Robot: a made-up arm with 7 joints.
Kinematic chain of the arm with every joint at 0, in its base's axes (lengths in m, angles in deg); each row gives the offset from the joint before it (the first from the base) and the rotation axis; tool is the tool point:
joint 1: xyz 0 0 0 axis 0 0.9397 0.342
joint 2: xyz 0 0 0 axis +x
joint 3: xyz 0 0 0 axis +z
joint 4: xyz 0.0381 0 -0.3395 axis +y
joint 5: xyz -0.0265 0 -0.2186 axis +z
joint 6: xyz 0 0 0 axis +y
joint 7: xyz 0 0 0 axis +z
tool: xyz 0 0 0
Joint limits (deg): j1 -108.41..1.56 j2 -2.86..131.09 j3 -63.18..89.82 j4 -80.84..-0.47 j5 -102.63..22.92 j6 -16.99..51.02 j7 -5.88..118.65
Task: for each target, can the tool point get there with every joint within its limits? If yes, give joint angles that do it. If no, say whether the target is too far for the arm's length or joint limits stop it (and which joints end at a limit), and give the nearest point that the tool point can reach.
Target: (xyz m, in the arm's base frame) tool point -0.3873 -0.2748 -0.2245
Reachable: no: joint limits stop it (at a limit: joint 1, joint 2, joint 3, joint 4) | nearest point 0.1049 -0.2415 -0.3916 | short by 0.521 m
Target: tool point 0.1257 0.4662 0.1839
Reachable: yes | joints -44.82 78.78 62.81 -60.74 -47.62 31.60 71.92
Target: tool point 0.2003 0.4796 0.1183
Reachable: yes | joints -31.20 78.88 41.28 -51.08 -91.83 35.83 42.23
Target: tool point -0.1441 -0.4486 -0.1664
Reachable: no: joint limits stop it (at a limit: joint 1, joint 2, joint 3, joint 4) | nearest point 0.1049 -0.2415 -0.3916 | short by 0.394 m
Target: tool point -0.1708 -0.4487 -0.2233
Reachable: no: joint limits stop it (at a limit: joint 1, joint 2, joint 3, joint 4) | nearest point 0.1049 -0.2415 -0.3916 | short by 0.384 m
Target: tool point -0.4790 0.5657 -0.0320
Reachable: no: too far | nearest point -0.3295 0.4276 0.0395 | short by 0.216 m
